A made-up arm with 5 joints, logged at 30 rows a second.
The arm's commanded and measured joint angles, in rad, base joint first. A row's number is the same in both.
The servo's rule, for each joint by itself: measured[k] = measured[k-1] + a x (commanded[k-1-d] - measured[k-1]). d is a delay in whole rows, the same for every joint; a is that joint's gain. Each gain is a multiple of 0.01, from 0.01 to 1. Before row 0 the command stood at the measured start. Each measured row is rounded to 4 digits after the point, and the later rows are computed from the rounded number. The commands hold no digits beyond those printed.
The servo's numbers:
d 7
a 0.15 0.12 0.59 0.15 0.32
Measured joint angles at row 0: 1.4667, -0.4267, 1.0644, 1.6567, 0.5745
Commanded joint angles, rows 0 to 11: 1.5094, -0.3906, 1.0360, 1.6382, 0.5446; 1.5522, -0.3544, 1.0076, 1.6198, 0.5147; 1.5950, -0.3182, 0.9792, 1.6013, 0.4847; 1.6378, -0.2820, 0.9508, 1.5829, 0.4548; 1.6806, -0.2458, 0.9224, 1.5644, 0.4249; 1.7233, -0.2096, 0.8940, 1.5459, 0.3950; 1.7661, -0.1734, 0.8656, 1.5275, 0.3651; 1.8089, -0.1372, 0.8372, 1.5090, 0.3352; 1.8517, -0.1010, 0.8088, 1.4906, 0.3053; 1.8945, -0.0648, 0.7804, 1.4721, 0.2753; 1.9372, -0.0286, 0.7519, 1.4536, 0.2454; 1.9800, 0.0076, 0.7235, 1.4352, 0.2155
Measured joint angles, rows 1 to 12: 1.4667, -0.4267, 1.0644, 1.6567, 0.5745; 1.4667, -0.4267, 1.0644, 1.6567, 0.5745; 1.4667, -0.4267, 1.0644, 1.6567, 0.5745; 1.4667, -0.4267, 1.0644, 1.6567, 0.5745; 1.4667, -0.4267, 1.0644, 1.6567, 0.5745; 1.4667, -0.4267, 1.0644, 1.6567, 0.5745; 1.4667, -0.4267, 1.0644, 1.6567, 0.5745; 1.4731, -0.4224, 1.0476, 1.6539, 0.5649; 1.4850, -0.4142, 1.0240, 1.6488, 0.5488; 1.5015, -0.4027, 0.9976, 1.6417, 0.5283; 1.5219, -0.3882, 0.9700, 1.6329, 0.5048; 1.5457, -0.3711, 0.9419, 1.6226, 0.4792
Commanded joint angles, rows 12 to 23: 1.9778, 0.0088, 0.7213, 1.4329, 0.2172; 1.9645, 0.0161, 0.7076, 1.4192, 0.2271; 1.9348, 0.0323, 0.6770, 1.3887, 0.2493; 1.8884, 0.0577, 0.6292, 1.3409, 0.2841; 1.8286, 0.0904, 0.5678, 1.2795, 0.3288; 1.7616, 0.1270, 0.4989, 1.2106, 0.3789; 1.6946, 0.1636, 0.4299, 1.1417, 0.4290; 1.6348, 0.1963, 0.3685, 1.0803, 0.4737; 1.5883, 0.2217, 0.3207, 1.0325, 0.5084; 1.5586, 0.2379, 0.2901, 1.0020, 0.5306; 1.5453, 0.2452, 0.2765, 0.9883, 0.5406; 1.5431, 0.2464, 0.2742, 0.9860, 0.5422
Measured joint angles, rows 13 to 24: 1.5723, -0.3517, 0.9136, 1.6111, 0.4523; 1.6014, -0.3303, 0.8853, 1.5986, 0.4244; 1.6325, -0.3071, 0.8569, 1.5852, 0.3959; 1.6654, -0.2824, 0.8285, 1.5710, 0.3669; 1.6998, -0.2563, 0.8001, 1.5562, 0.3376; 1.7354, -0.2290, 0.7717, 1.5408, 0.3081; 1.7721, -0.2006, 0.7433, 1.5250, 0.2785; 1.8030, -0.1755, 0.7303, 1.5112, 0.2589; 1.8272, -0.1525, 0.7169, 1.4974, 0.2487; 1.8433, -0.1303, 0.6934, 1.4811, 0.2489; 1.8501, -0.1077, 0.6555, 1.4601, 0.2602; 1.8469, -0.0839, 0.6038, 1.4330, 0.2822
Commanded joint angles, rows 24 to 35: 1.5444, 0.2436, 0.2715, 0.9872, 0.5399; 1.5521, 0.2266, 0.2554, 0.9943, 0.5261; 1.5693, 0.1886, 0.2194, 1.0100, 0.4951; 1.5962, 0.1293, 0.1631, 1.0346, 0.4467; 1.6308, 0.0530, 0.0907, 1.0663, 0.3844; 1.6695, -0.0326, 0.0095, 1.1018, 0.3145; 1.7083, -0.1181, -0.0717, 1.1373, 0.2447; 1.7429, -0.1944, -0.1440, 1.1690, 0.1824; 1.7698, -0.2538, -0.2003, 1.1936, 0.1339; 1.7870, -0.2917, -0.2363, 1.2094, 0.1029; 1.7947, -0.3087, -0.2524, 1.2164, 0.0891; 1.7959, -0.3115, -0.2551, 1.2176, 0.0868
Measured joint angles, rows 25 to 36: 1.8341, -0.0586, 0.5419, 1.3996, 0.3131; 1.8132, -0.0319, 0.4758, 1.3609, 0.3502; 1.7864, -0.0045, 0.4125, 1.3188, 0.3897; 1.7567, 0.0226, 0.3583, 1.2759, 0.4277; 1.7270, 0.0484, 0.3181, 1.2348, 0.4606; 1.6997, 0.0720, 0.2936, 1.1978, 0.4862; 1.6762, 0.0929, 0.2822, 1.1660, 0.5041; 1.6564, 0.1110, 0.2759, 1.1392, 0.5156; 1.6408, 0.1249, 0.2638, 1.1175, 0.5190; 1.6301, 0.1325, 0.2376, 1.1014, 0.5114; 1.6250, 0.1321, 0.1936, 1.0914, 0.4907; 1.6259, 0.1226, 0.1329, 1.0876, 0.4567
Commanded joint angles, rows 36 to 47: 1.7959, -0.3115, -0.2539, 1.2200, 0.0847; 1.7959, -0.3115, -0.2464, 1.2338, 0.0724; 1.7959, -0.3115, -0.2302, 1.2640, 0.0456; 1.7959, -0.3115, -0.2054, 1.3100, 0.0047; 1.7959, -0.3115, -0.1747, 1.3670, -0.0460; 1.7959, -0.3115, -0.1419, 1.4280, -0.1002; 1.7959, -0.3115, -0.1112, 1.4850, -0.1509; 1.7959, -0.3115, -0.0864, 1.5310, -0.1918; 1.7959, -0.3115, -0.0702, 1.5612, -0.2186; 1.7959, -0.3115, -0.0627, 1.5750, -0.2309; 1.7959, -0.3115, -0.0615, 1.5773, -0.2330; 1.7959, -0.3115, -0.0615, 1.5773, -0.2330
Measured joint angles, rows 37 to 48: 1.6324, 0.1040, 0.0601, 1.0897, 0.4112; 1.6438, 0.0773, -0.0177, 1.0968, 0.3579; 1.6587, 0.0447, -0.0922, 1.1076, 0.3017; 1.6754, 0.0089, -0.1560, 1.1205, 0.2480; 1.6921, -0.0272, -0.2034, 1.1338, 0.2016; 1.7075, -0.0610, -0.2323, 1.1462, 0.1656; 1.7208, -0.0911, -0.2458, 1.1569, 0.1404; 1.7321, -0.1175, -0.2506, 1.1664, 0.1226; 1.7417, -0.1408, -0.2481, 1.1765, 0.1065; 1.7498, -0.1613, -0.2375, 1.1896, 0.0870; 1.7567, -0.1793, -0.2186, 1.2077, 0.0607; 1.7626, -0.1952, -0.1927, 1.2316, 0.0266
